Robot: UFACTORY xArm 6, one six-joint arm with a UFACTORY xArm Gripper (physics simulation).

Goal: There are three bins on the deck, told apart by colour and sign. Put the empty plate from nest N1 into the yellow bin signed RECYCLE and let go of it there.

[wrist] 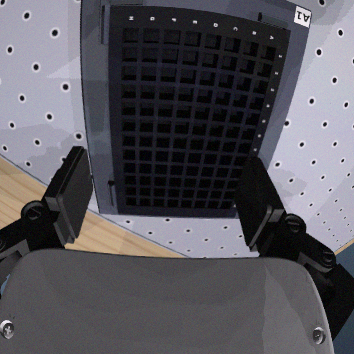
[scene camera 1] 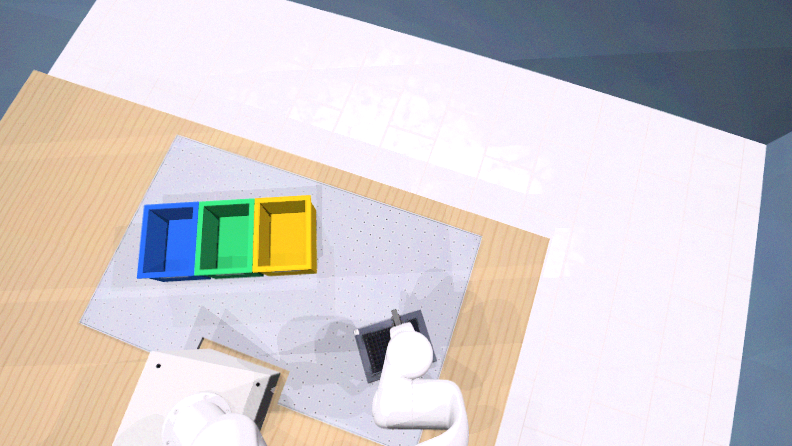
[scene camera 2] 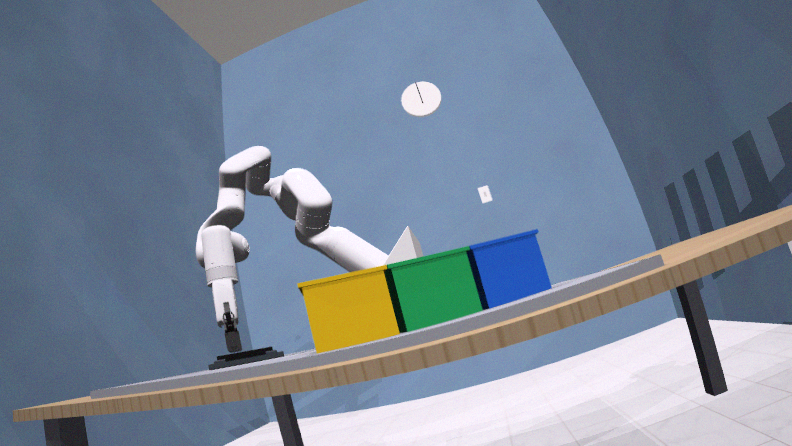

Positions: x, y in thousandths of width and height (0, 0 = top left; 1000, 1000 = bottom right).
Scene:
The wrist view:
my gripper: 468, 484
black plate: 538, 273
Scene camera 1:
black plate: 475, 770
dark grey nest: 487, 728
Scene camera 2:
my gripper: 297, 788

